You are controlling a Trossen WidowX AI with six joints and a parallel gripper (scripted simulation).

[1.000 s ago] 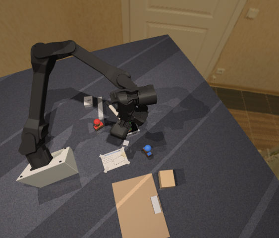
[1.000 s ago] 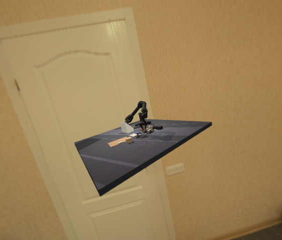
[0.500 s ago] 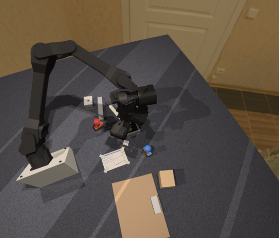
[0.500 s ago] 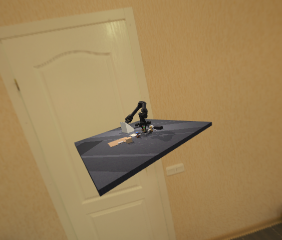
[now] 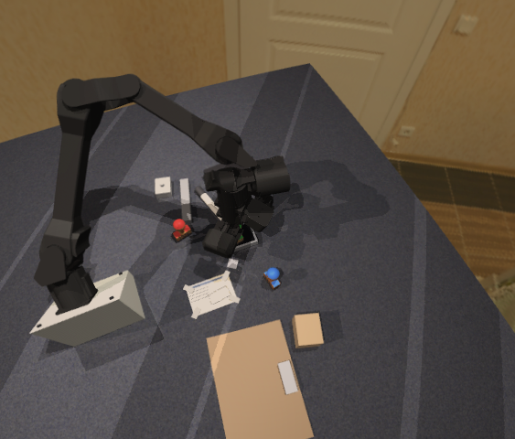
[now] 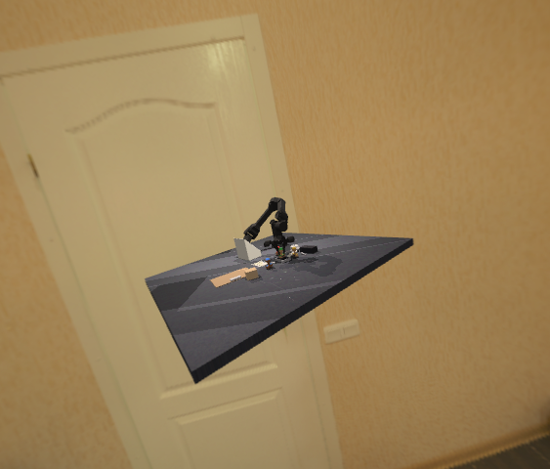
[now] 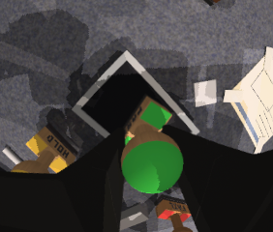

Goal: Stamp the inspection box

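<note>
Right now my gripper tip is 3 cm above the ink pad. From my gripper tip the other things lie so: green-knobbed stamp: right at my gripper tip; yellow stamp: 3 cm ahead, 8 cm to the left, 2 cm below; red stamp: 12 cm behind, 5 cm to the left, 2 cm below.
</note>
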